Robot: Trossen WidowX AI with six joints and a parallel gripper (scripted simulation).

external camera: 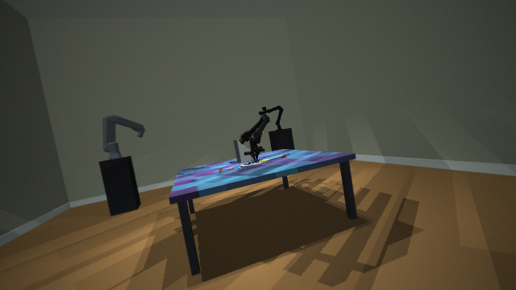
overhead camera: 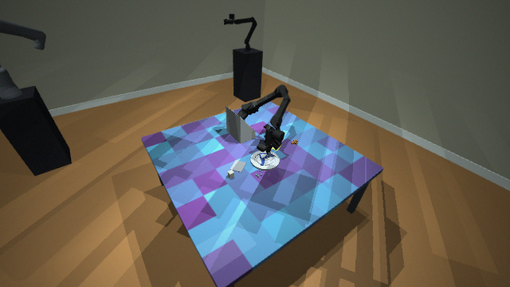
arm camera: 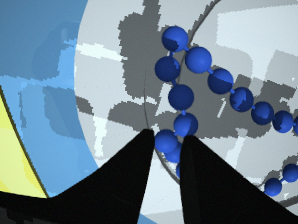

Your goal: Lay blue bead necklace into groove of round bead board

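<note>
Now: gripper tip 3 cm short of the round white bead board, 6 cm to the left of it and 1 cm above it. Round my gripper tip: cream cube 2 cm ahead, 33 cm to the right; then yellow patch 7 cm behind, 11 cm to the left, 2 cm below; then flat grey square 3 cm behind, 24 cm to the right, 2 cm below.
</note>
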